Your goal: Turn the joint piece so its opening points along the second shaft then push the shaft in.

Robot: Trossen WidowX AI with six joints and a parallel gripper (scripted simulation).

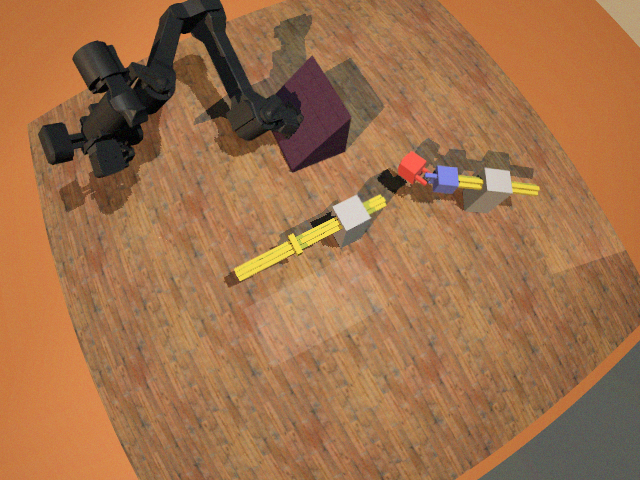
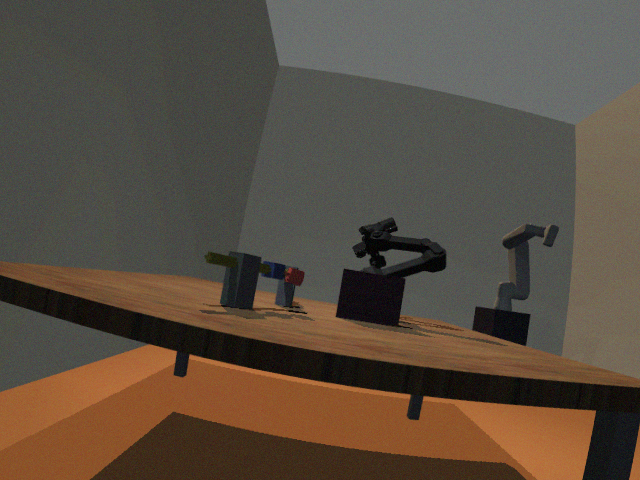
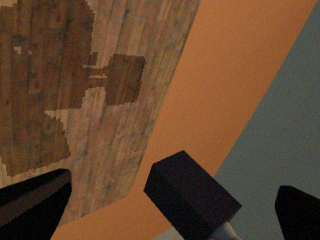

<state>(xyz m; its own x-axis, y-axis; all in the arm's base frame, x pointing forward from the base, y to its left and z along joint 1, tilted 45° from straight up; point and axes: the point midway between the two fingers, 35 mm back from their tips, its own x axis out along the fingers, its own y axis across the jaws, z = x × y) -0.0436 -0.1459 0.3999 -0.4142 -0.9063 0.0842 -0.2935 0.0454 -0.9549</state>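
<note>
The red joint piece lies 33 cm ahead of my gripper tip, 55 cm to the left of it and 11 cm below it.
</note>
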